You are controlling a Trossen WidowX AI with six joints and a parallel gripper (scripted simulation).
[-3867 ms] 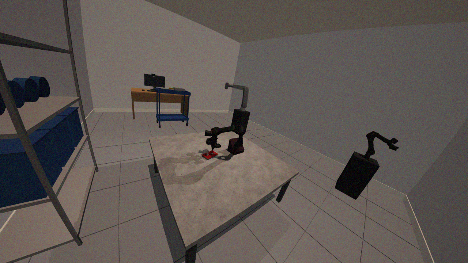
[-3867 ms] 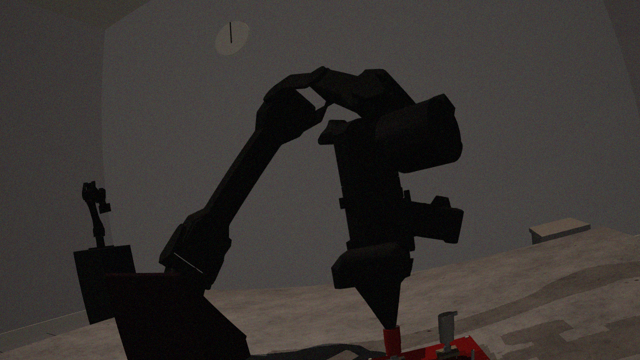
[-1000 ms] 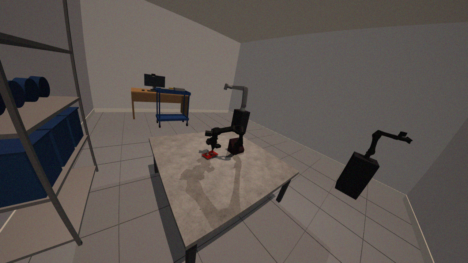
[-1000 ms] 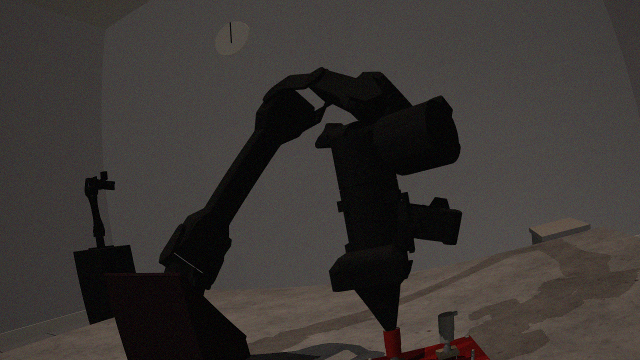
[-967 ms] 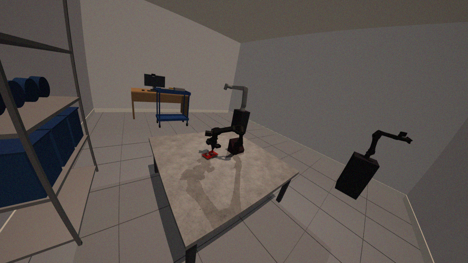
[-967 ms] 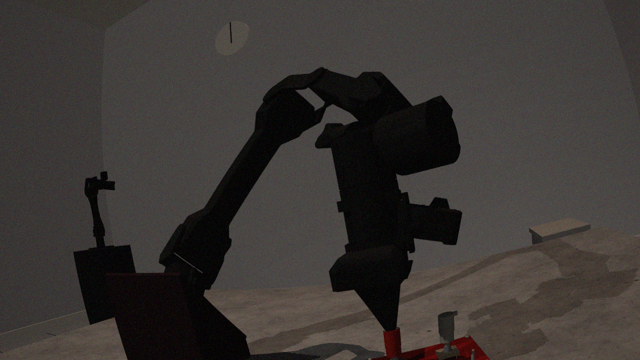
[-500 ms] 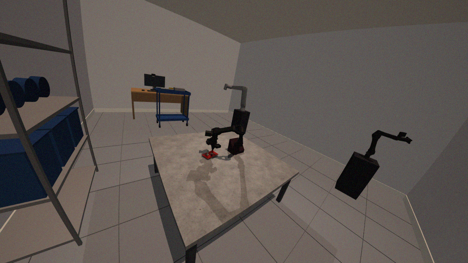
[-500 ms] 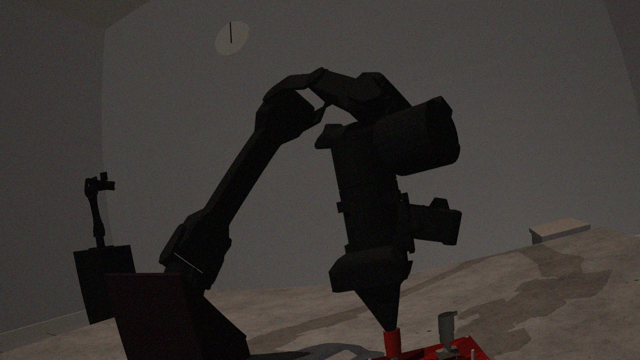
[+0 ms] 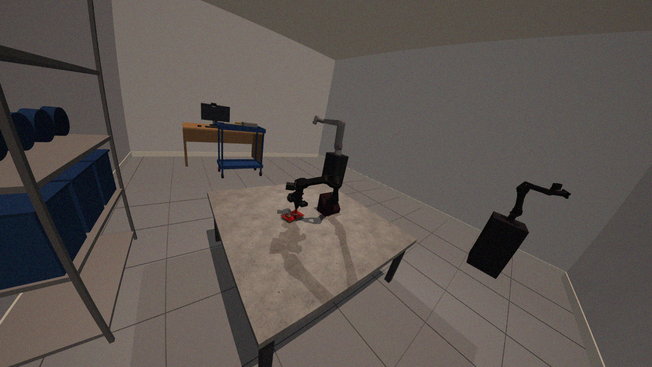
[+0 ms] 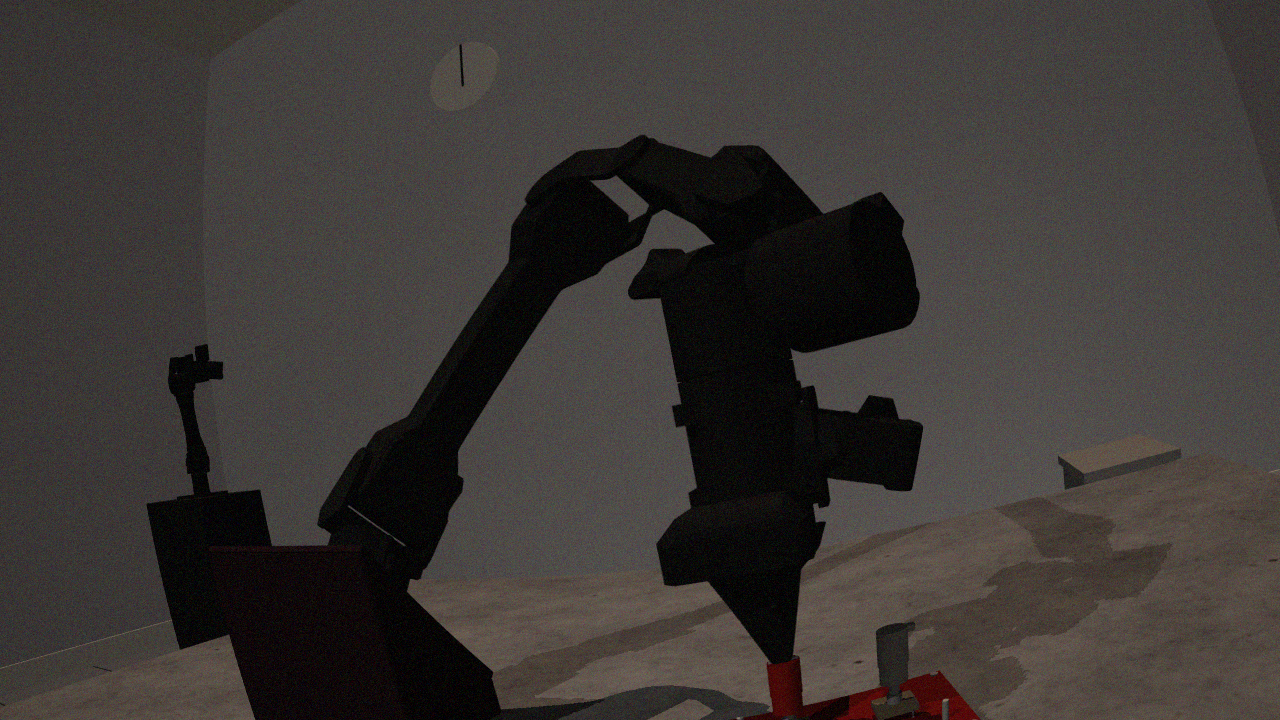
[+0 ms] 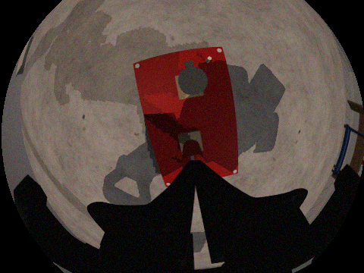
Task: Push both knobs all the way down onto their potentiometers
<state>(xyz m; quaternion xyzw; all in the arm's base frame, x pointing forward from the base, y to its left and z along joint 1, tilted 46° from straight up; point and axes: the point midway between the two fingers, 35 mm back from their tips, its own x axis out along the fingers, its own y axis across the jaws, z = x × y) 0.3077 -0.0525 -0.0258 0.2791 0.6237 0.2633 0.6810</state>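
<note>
The red knob lies 10 mm below my gripper tip. Also, from my gripper tip: grey knob 60 mm ahead, 10 mm below.
</note>
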